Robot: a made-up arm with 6 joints. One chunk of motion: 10 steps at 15 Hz.
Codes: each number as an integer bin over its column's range. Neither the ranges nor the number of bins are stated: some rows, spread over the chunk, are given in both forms.
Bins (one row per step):
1: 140 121 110 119 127 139
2: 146 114 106 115 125 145
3: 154 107 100 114 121 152
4: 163 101 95 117 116 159
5: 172 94 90 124 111 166
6: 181 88 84 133 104 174
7: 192 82 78 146 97 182
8: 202 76 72 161 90 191
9: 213 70 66 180 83 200
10: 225 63 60 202 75 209
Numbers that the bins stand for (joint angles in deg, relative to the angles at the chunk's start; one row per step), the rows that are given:
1: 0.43 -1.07 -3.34 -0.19 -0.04 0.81
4: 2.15 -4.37 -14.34 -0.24 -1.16 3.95
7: 4.32 -7.50 -26.81 0.45 -3.10 7.56
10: 6.78 -10.63 -40.01 1.77 -5.35 11.80
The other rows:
2: 0.88 -2.22 -6.27 -0.29 -0.25 1.75
3: 1.48 -3.38 -10.67 -0.31 -0.65 2.85
5: 2.82 -5.52 -18.01 -0.07 -1.67 5.05
6: 3.49 -6.51 -22.41 0.14 -2.39 6.30
8: 5.06 -8.49 -31.21 0.80 -3.82 8.97
9: 5.88 -9.48 -35.61 1.25 -4.53 10.39

